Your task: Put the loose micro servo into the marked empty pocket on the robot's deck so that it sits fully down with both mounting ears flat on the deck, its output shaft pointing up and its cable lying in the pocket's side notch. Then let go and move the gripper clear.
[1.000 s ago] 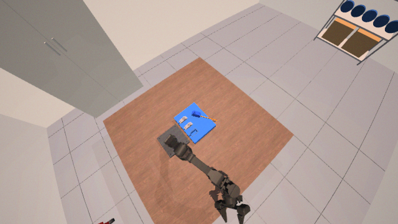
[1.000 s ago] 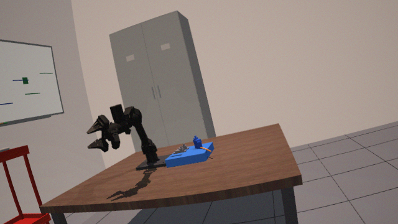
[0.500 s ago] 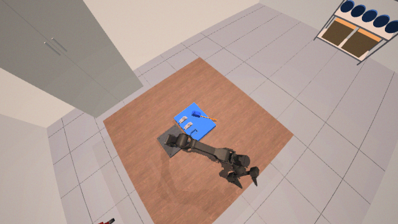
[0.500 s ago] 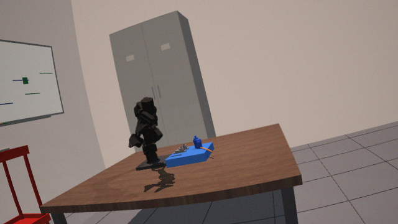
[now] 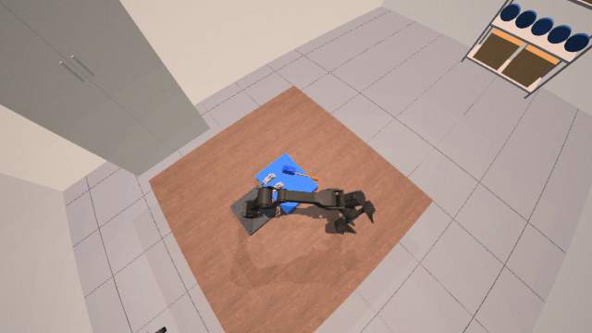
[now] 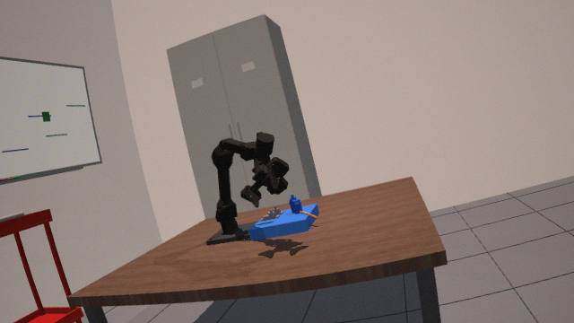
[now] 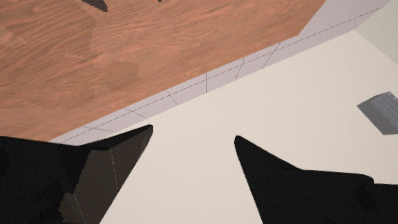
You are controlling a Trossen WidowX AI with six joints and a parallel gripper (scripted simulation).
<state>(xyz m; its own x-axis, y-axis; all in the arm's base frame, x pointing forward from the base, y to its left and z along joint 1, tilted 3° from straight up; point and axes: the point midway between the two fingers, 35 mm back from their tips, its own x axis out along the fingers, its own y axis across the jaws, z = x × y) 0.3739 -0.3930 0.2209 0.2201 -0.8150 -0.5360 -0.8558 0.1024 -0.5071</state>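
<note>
Now: gripper tip 46 cm to the right of the blue deck, 18 cm above it and 8 cm past it.
</note>
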